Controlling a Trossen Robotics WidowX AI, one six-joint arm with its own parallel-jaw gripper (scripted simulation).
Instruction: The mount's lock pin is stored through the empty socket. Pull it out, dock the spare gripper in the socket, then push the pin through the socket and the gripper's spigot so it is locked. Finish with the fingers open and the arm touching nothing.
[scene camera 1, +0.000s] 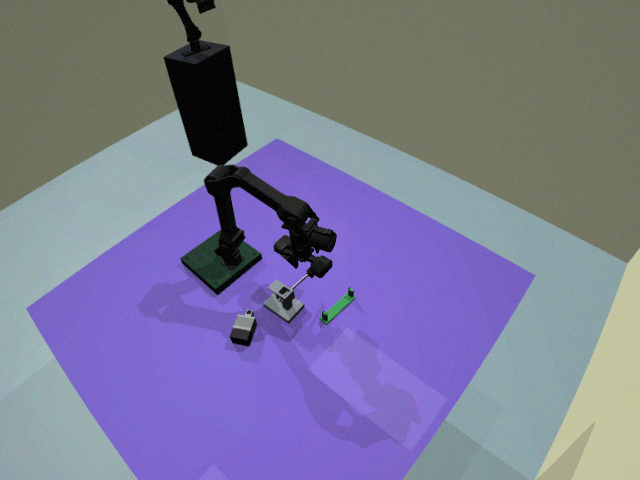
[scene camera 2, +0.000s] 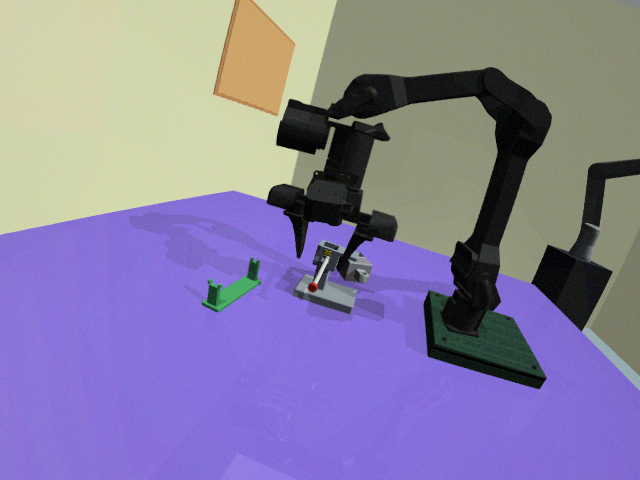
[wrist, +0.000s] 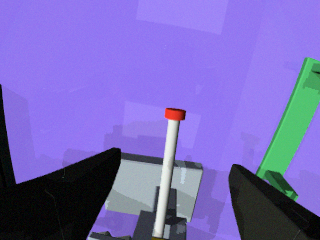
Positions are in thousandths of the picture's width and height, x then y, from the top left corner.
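Gripper (scene camera 2: 498, 551), (scene camera 1: 476, 568), (wrist: 548, 681): open, holding nothing. Lock pin (wrist: 545, 481). Grey mount (scene camera 2: 518, 616), (scene camera 1: 451, 641). Green stand (scene camera 2: 341, 624).
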